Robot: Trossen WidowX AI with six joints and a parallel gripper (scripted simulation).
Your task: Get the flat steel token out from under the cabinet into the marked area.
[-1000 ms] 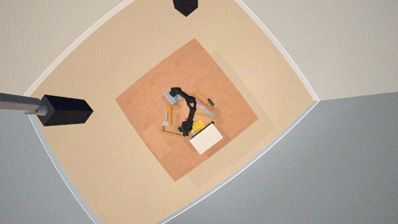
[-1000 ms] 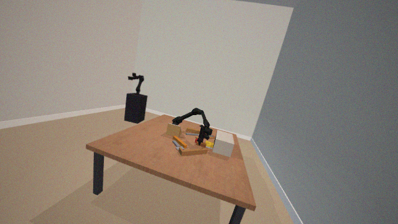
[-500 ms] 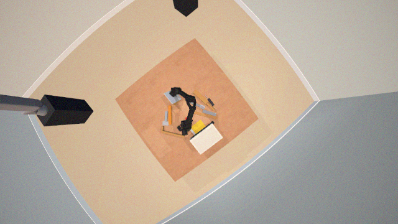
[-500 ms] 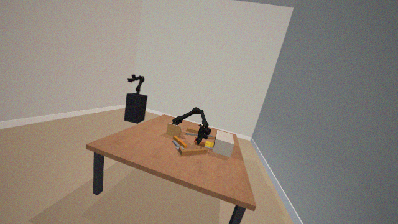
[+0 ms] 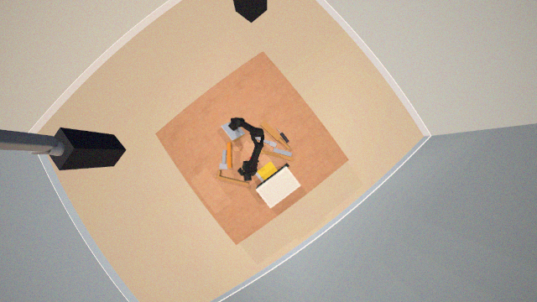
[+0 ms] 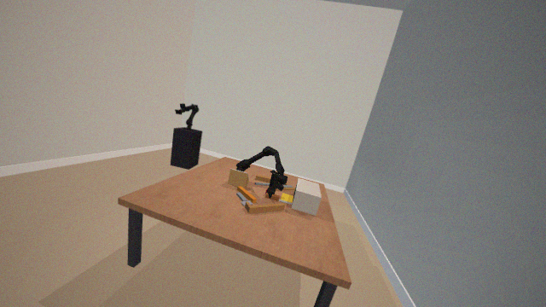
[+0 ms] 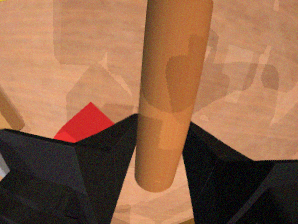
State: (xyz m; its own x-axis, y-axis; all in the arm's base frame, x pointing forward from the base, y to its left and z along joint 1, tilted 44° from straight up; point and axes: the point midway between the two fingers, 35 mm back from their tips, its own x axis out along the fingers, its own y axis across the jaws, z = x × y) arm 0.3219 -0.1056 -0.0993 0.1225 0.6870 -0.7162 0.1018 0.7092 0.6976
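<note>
Now: gripper tip 2 cm past the red cube, 6 cm to the right of it and 1 cm below it. The rest, counted from my gripper tip: grey T-shaped tool (19 cm behind, 13 cm to the right); then wooden stick (11 cm ahead, 23 cm to the left); then orange bar (19 cm behind, 6 cm to the right, 1 cm above).
</note>
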